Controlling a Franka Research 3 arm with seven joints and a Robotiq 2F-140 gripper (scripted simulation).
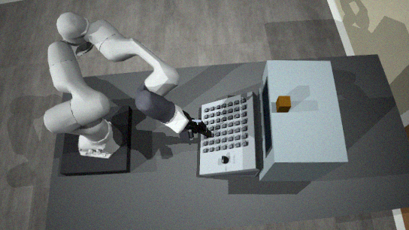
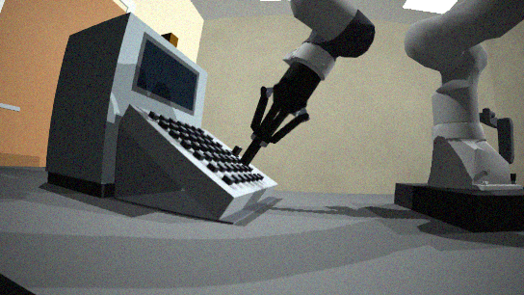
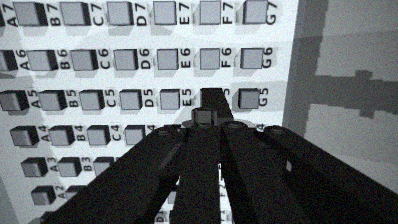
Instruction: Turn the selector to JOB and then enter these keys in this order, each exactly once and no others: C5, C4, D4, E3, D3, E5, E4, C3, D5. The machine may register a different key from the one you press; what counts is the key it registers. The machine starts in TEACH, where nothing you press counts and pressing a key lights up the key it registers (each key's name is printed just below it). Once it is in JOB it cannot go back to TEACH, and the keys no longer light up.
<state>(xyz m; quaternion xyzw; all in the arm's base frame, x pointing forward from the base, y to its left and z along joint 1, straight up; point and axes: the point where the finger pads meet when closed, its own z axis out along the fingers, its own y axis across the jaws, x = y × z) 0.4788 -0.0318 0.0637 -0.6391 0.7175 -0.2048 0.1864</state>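
My gripper is now 50 mm short of the E5 key, 10 mm to the left of it and 20 mm above it. Round my hand: E6 key: 50 mm ahead, 40 mm to the right, 20 mm below; then D6 key: 80 mm ahead, 40 mm to the right; then sloped keypad: 110 mm ahead, 30 mm to the right, 40 mm below.
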